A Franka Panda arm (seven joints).
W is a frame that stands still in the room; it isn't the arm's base.
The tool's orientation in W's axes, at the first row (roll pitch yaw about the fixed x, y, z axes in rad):
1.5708 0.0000 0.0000
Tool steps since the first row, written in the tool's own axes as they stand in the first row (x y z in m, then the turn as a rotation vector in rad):
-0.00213 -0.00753 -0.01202 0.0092 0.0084 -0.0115
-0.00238 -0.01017 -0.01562 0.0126 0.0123 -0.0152
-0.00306 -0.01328 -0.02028 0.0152 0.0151 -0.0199
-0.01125 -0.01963 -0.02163 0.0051 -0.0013 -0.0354
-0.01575 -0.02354 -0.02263 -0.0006 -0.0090 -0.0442
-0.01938 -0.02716 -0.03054 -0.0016 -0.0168 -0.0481
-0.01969 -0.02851 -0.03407 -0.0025 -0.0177 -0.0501
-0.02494 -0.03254 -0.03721 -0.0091 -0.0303 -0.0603
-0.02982 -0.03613 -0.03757 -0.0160 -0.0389 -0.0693
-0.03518 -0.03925 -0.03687 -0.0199 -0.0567 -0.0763
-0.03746 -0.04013 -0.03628 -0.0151 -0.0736 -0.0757
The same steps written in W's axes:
-0.00213 0.01202 -0.00753 0.0092 0.0115 0.0084
-0.00238 0.01562 -0.01017 0.0126 0.0152 0.0123
-0.00306 0.02028 -0.01328 0.0152 0.0199 0.0151
-0.01125 0.02163 -0.01963 0.0051 0.0354 -0.0013
-0.01575 0.02263 -0.02354 -0.0006 0.0442 -0.0090
-0.01938 0.03054 -0.02716 -0.0016 0.0481 -0.0168
-0.01969 0.03407 -0.02851 -0.0025 0.0501 -0.0177
-0.02494 0.03721 -0.03254 -0.0091 0.0603 -0.0303
-0.02982 0.03757 -0.03613 -0.0160 0.0693 -0.0389
-0.03518 0.03687 -0.03925 -0.0199 0.0763 -0.0567
-0.03746 0.03628 -0.04013 -0.0151 0.0757 -0.0736

